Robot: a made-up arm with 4 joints. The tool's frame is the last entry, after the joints.
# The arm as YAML. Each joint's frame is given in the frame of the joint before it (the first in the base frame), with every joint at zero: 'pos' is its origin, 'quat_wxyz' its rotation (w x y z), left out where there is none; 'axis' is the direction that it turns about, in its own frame. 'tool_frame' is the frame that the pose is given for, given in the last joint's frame.
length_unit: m
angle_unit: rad
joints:
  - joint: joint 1
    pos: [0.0, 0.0, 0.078]
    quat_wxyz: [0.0, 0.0, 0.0, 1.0]
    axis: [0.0, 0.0, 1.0]
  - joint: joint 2
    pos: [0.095, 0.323, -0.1]
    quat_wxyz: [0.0, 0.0, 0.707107, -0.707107]
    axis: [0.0, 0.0, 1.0]
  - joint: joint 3
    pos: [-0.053, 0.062, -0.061]
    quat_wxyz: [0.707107, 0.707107, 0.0, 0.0]
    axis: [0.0, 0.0, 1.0]
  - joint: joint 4
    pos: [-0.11, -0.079, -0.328]
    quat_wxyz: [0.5, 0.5, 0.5, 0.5]
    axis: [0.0, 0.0, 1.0]
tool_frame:
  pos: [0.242, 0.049, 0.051]
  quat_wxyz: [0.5, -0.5, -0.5, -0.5]
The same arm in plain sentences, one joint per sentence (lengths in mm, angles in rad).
The arm has four revolute joints in a row. What follows holds with every joint at zero, and every direction is one of the base frame's. The first joint is mounted 78 mm along +z from the base frame's origin and turns about +z. The second joint is mounted 95 mm along -x and 323 mm along -y and 100 mm along -z from the first joint and turns about +y. The third joint is mounted 53 mm along -x and 61 mm along -y and 62 mm along -z from the second joint and turns about +z. The fourth joint is mounted 110 mm along -x and 79 mm along -y and 328 mm along -z from the third joint and turns about +x. The tool frame, which is the frame that the pose is given for, is mounted 51 mm along +x and 242 mm along +y and 49 mm along +z from the fourth joint; its axes are parallel to the base frame's.
